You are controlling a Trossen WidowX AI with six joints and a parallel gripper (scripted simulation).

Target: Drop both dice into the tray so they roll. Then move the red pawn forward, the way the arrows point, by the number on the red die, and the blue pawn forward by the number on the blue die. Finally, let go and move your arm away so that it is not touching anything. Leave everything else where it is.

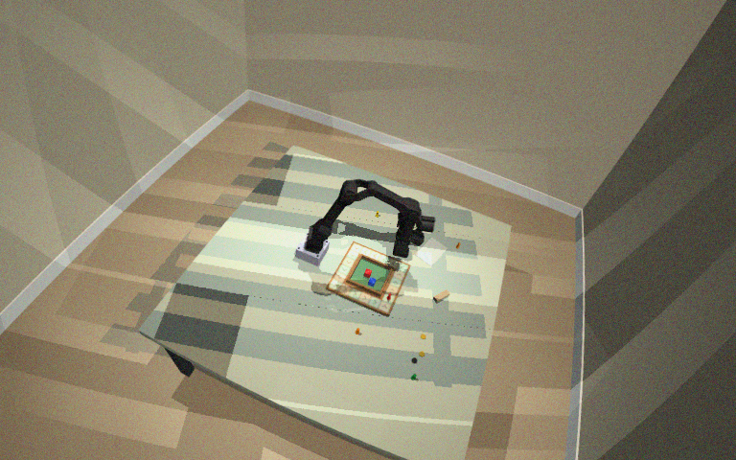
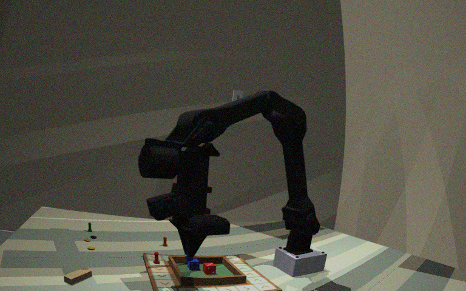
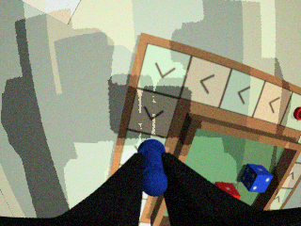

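My gripper tip is 11 cm to the left of the green tray, 10 cm above it and 8 cm past it. Also, from my gripper tip: pale card: 15 cm ahead, 14 cm to the left, 11 cm below; blue pawn: 1 cm above; red pawn: 19 cm to the right, 8 cm below, 2 cm ahead.
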